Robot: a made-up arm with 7 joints. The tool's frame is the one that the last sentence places.
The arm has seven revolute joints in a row. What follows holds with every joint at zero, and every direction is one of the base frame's. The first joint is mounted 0.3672 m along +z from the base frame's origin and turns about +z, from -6.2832 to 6.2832 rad. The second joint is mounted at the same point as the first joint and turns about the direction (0, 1, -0.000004), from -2.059 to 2.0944 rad. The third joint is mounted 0.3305 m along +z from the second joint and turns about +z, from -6.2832 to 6.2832 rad. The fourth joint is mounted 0.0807 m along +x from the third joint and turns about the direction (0, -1, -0.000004), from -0.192 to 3.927 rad. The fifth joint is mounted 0.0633 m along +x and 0.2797 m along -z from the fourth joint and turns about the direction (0, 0.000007, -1), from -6.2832 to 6.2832 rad. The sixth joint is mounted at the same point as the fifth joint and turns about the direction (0, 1, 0.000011), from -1.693 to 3.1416 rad. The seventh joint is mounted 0.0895 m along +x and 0.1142 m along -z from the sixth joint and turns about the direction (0, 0.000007, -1), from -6.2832 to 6.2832 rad. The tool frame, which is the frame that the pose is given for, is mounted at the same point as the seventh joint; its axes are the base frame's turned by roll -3.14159, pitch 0 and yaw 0 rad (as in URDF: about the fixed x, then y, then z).
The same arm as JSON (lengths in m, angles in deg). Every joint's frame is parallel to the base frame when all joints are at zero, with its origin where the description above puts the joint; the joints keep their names.
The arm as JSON. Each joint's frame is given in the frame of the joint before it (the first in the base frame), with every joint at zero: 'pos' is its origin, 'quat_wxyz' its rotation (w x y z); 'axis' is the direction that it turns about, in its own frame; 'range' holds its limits. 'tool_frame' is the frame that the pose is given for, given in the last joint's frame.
{"length_unit": "m", "angle_unit": "deg", "joints": [{"joint": "joint 1", "pos": [0.0, 0.0, 0.3672], "quat_wxyz": [1.0, 0.0, 0.0, 0.0], "axis": [0.0, 0.0, 1.0], "range": [-360.0, 360.0]}, {"joint": "joint 2", "pos": [0.0, 0.0, 0.0], "quat_wxyz": [1.0, 0.0, 0.0, 0.0], "axis": [0.0, 1.0, 0.0], "range": [-117.97, 120.0]}, {"joint": "joint 3", "pos": [0.0, 0.0, 0.3305], "quat_wxyz": [1.0, 0.0, 0.0, 0.0], "axis": [0.0, 0.0, 1.0], "range": [-360.0, 360.0]}, {"joint": "joint 4", "pos": [0.0807, 0.0, 0.0], "quat_wxyz": [1.0, 0.0, 0.0, 0.0], "axis": [0.0, -1.0, 0.0], "range": [-11.0, 225.0]}, {"joint": "joint 5", "pos": [0.0633, 0.0, -0.2797], "quat_wxyz": [1.0, 0.0, 0.0, 0.0], "axis": [0.0, 0.0, -1.0], "range": [-360.0, 360.0]}, {"joint": "joint 6", "pos": [0.0, 0.0, 0.0], "quat_wxyz": [1.0, 0.0, 0.0, 0.0], "axis": [0.0, 1.0, 0.0], "range": [-97.0, 180.0]}, {"joint": "joint 7", "pos": [0.0895, 0.0, -0.1142], "quat_wxyz": [1.0, 0.0, 0.0, 0.0], "axis": [0.0, 0.0, -1.0], "range": [-360.0, 360.0]}], "tool_frame": {"pos": [0.0, 0.0, 0.0], "quat_wxyz": [0.000001, -1.000004, 0.0, 0.0]}}
